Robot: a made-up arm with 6 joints.
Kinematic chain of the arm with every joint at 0, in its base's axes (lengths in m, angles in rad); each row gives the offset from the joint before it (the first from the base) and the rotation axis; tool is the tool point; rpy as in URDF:
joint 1: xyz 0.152 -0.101 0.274 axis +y
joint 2: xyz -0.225 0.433 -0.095 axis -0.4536 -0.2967 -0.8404
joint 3: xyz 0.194 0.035 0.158 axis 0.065 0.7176 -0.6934
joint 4: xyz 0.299 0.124 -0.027 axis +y
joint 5: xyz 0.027 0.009 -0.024 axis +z
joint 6: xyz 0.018 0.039 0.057 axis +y
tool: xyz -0.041 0.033 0.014 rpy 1.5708 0 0
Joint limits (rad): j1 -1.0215..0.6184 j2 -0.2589..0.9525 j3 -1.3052..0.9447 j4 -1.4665..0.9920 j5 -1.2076..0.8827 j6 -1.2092..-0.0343
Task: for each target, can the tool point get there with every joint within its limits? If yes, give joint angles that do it. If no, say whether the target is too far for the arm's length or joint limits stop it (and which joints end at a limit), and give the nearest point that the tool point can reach.
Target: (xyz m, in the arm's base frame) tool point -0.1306 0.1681 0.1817
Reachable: no: joint limits stop it (at a limit: joint 1, joint 2, joint 3, joint 5, joint 6) | nearest point 0.1427 0.0724 0.3813 | short by 0.352 m
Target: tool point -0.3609 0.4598 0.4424
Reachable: no: joint limits stop it (at a limit: joint 2, joint 3, joint 5, joint 6) | nearest point -0.1375 0.6496 0.3690 | short by 0.302 m
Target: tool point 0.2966 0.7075 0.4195
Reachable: yes | joints 0.3425 -0.1289 -0.6914 0.3244 0.0335 -0.2482
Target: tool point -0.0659 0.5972 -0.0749
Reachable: no: joint limits stop it (at a limit: joint 1, joint 2, joint 3, joint 4, joint 5, joint 6) | nearest point 0.1423 0.4516 -0.0605 | short by 0.254 m
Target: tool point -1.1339 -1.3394 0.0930
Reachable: no: too far | nearest point 0.1430 -0.0514 0.3986 | short by 1.839 m
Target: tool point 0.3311 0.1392 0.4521
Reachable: yes | joints -0.5905 0.6672 0.7512 -1.0885 -0.6697 -0.3292
